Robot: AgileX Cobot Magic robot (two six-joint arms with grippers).
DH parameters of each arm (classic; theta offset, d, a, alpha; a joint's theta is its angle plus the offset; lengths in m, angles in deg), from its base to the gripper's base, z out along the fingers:
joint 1: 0 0.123 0 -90
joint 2: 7.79 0 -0.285 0
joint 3: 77.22 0 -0.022 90
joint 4: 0 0.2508 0 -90
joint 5: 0 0 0.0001 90
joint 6: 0 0.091 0 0
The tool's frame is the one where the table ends.
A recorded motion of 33 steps. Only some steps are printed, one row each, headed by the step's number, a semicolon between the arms.
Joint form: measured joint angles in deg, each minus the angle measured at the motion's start. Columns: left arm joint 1, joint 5, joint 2, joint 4, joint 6, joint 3; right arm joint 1, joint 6, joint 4, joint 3, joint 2, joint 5.
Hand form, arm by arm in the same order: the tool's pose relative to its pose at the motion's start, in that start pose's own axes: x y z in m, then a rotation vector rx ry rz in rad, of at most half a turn. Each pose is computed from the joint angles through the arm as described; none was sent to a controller.
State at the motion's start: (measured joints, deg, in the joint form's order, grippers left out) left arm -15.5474 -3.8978 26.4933 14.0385 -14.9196 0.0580; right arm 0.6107 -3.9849 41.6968 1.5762 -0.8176 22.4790
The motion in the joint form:
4: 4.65 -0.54 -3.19 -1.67 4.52 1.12; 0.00 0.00 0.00 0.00 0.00 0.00
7: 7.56 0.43 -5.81 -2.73 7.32 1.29; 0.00 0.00 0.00 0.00 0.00 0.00
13: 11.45 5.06 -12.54 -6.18 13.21 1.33; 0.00 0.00 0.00 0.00 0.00 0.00
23: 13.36 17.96 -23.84 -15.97 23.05 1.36; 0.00 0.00 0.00 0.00 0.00 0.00
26: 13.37 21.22 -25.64 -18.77 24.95 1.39; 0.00 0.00 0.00 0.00 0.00 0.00
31: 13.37 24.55 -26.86 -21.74 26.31 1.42; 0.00 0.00 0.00 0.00 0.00 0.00
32: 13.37 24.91 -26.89 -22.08 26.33 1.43; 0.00 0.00 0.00 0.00 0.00 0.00
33: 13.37 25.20 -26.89 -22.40 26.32 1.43; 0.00 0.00 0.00 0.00 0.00 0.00
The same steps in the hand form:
4: 0.0020 0.0070 -0.0048 -0.0782 -0.0454 0.0274; 0.0000 0.0000 0.0000 0.0000 0.0000 0.0000
7: 0.0017 0.0114 -0.0090 -0.1334 -0.0694 0.0454; 0.0000 0.0000 0.0000 0.0000 0.0000 0.0000
13: 0.0027 0.0164 -0.0192 -0.2175 -0.0998 0.0728; 0.0000 0.0000 0.0000 0.0000 0.0000 0.0000
23: 0.0144 0.0140 -0.0325 -0.2366 -0.0705 0.0633; 0.0000 0.0000 0.0000 0.0000 0.0000 0.0000
26: 0.0184 0.0119 -0.0339 -0.2182 -0.0482 0.0478; 0.0000 0.0000 0.0000 0.0000 0.0000 0.0000
31: 0.0227 0.0094 -0.0345 -0.1927 -0.0171 0.0203; 0.0000 0.0000 0.0000 0.0000 0.0000 0.0000
32: 0.0233 0.0091 -0.0345 -0.1894 -0.0122 0.0147; 0.0000 0.0000 0.0000 0.0000 0.0000 0.0000
33: 0.0237 0.0088 -0.0344 -0.1864 -0.0082 0.0089; 0.0000 0.0000 0.0000 0.0000 0.0000 0.0000

